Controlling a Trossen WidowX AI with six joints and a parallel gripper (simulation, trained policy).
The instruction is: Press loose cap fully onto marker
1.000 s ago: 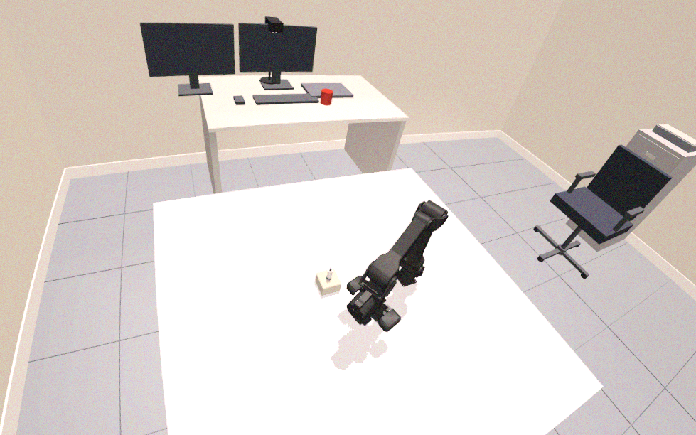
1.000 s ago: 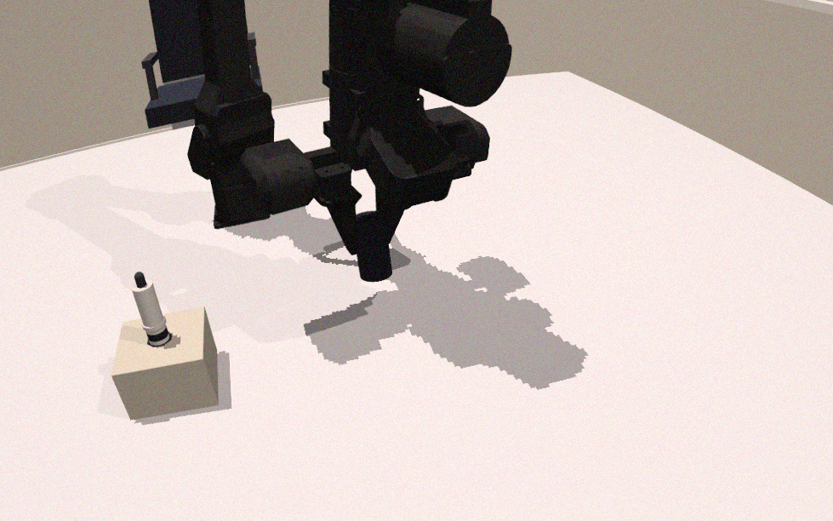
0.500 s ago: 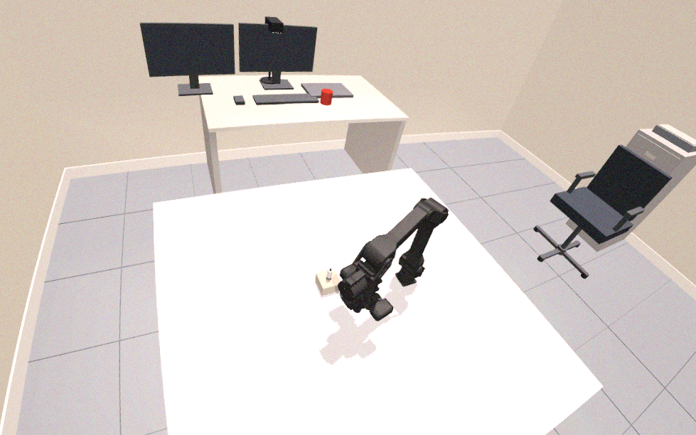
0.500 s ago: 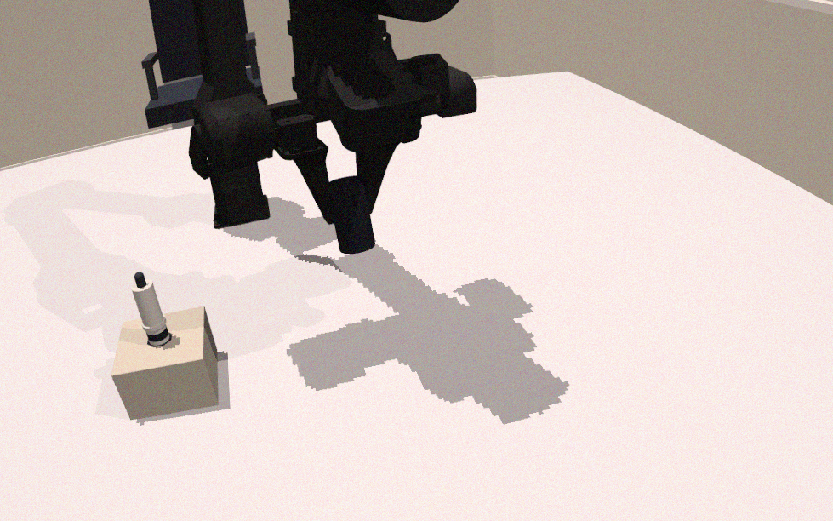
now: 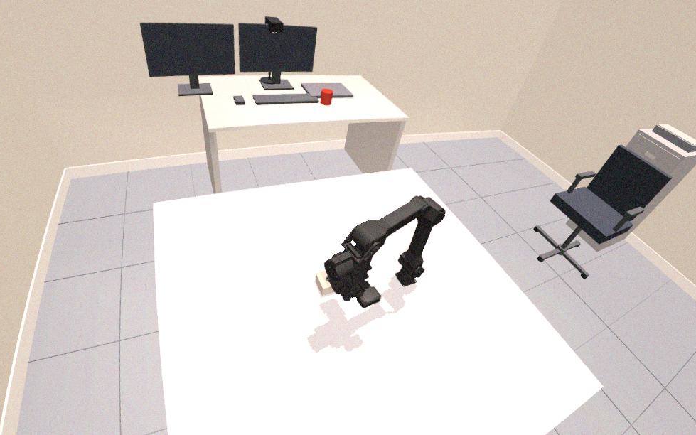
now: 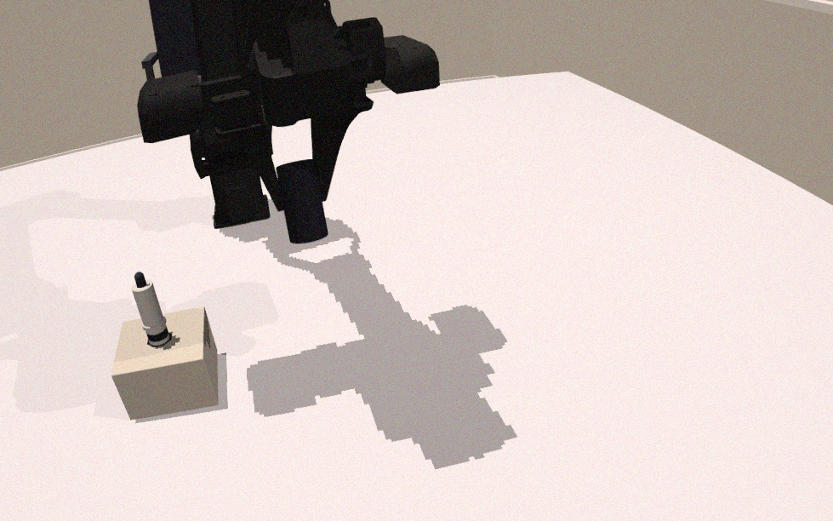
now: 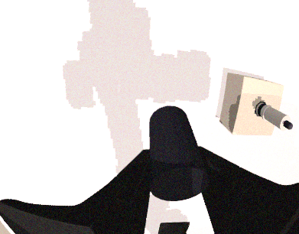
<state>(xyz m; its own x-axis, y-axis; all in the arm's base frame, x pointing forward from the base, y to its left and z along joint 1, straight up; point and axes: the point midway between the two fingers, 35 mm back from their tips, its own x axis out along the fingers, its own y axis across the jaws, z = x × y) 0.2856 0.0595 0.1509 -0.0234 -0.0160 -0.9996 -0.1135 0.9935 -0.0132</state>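
Right now my gripper tip is 120 mm to the left of the beige holder block, 100 mm above it and 10 mm short of it. From my gripper tip the other things lie so: black cap (10 mm ahead, 10 mm above).
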